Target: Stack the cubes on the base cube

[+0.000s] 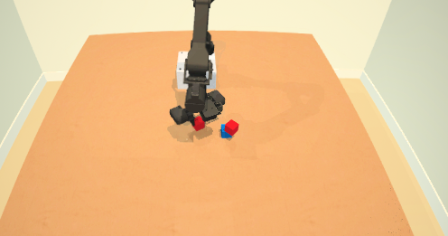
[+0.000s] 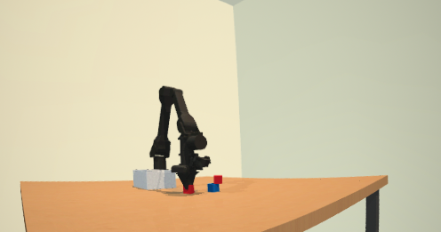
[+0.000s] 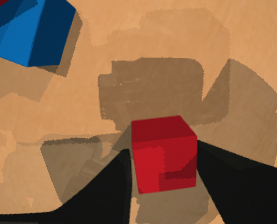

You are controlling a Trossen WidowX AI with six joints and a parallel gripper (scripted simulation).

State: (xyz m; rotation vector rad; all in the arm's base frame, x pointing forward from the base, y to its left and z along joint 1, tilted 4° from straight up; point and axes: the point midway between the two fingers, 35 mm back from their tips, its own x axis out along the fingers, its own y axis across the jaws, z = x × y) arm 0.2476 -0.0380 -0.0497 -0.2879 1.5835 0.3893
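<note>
Right now the blue base cube is 90 mm to the left of my gripper tip and 50 mm ahead of it.
</note>
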